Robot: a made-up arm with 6 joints. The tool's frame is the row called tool. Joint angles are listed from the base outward.
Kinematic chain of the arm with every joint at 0, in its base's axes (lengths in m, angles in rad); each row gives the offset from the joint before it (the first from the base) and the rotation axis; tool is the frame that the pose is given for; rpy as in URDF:
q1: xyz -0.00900 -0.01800 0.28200 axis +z
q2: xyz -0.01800 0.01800 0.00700 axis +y
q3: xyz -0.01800 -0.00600 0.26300 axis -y
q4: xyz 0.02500 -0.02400 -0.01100 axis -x
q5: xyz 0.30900 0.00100 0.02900 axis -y
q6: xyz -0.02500 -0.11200 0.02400 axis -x
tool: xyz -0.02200 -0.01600 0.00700 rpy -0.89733 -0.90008 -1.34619
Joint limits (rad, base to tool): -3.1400..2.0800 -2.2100..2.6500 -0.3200..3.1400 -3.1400..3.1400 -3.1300..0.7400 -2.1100..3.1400
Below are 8 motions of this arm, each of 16 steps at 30 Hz.
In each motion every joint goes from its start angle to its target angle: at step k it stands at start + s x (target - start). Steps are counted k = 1, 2, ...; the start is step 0. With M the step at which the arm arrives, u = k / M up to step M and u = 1 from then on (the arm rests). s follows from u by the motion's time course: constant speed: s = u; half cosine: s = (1 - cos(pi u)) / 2; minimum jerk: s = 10 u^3 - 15 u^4 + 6 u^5.
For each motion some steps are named. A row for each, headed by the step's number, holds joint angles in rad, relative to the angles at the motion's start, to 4 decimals.
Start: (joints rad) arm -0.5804 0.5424 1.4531 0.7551 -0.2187 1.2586
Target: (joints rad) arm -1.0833 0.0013 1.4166 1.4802 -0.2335 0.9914
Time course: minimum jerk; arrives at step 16
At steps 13, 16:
13: -0.4784 -0.5147 -0.0347 0.6897 -0.0141 -0.2542
16: -0.5029 -0.5411 -0.0365 0.7251 -0.0148 -0.2672

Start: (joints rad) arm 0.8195 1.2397 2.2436 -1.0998 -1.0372 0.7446
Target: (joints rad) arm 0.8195 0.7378 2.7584 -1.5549 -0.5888 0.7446
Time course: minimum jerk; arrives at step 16
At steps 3, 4, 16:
3: 0.0000 -0.0245 0.0251 -0.0222 0.0219 0.0000
4: 0.0000 -0.0520 0.0533 -0.0471 0.0464 0.0000
16: 0.0000 -0.5019 0.5148 -0.4551 0.4484 0.0000

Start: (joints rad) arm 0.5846 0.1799 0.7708 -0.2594 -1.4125 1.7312
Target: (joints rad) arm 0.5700 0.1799 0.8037 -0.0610 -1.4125 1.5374
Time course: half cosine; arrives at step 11
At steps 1, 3, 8, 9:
1: -0.0003 0.0000 0.0007 0.0040 0.0000 -0.0039
3: -0.0025 0.0000 0.0057 0.0342 0.0000 -0.0334
8: -0.0121 0.0000 0.0272 0.1642 0.0000 -0.1604
9: -0.0134 0.0000 0.0303 0.1827 0.0000 -0.1784

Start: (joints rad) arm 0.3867 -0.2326 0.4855 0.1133 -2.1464 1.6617
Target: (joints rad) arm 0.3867 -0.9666 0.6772 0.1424 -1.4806 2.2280
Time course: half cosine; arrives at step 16
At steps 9, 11, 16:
9: 0.0000 -0.4386 0.1145 0.0174 0.3978 0.3384
11: 0.0000 -0.5709 0.1491 0.0226 0.5178 0.4405
16: 0.0000 -0.7340 0.1917 0.0291 0.6658 0.5663

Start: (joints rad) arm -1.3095 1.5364 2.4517 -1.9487 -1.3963 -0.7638
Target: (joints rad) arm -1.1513 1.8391 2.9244 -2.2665 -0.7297 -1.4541
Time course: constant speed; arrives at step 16
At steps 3, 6, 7, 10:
3: 0.0297 0.0568 0.0886 -0.0596 0.1250 -0.1294
6: 0.0593 0.1135 0.1773 -0.1192 0.2500 -0.2589
7: 0.0692 0.1324 0.2068 -0.1390 0.2916 -0.3020
10: 0.0989 0.1892 0.2954 -0.1986 0.4166 -0.4314

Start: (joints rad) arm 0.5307 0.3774 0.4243 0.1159 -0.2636 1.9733
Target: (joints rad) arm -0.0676 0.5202 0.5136 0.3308 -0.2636 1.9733
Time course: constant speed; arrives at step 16
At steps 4, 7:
4: -0.1496 0.0357 0.0223 0.0537 0.0000 0.0000
7: -0.2618 0.0625 0.0391 0.0940 0.0000 0.0000

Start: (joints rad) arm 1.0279 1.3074 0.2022 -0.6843 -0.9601 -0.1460
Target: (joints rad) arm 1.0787 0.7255 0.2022 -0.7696 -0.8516 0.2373
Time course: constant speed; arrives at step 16
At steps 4, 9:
4: 0.0127 -0.1455 0.0000 -0.0213 0.0271 0.0958
9: 0.0286 -0.3273 0.0000 -0.0480 0.0610 0.2156

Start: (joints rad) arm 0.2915 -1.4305 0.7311 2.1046 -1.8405 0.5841
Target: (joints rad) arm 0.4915 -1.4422 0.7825 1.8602 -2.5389 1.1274
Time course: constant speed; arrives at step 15
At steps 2, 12, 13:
2: 0.0267 -0.0016 0.0069 -0.0326 -0.0931 0.0724
12: 0.1600 -0.0094 0.0411 -0.1955 -0.5587 0.4346
13: 0.1733 -0.0101 0.0445 -0.2118 -0.6053 0.4709

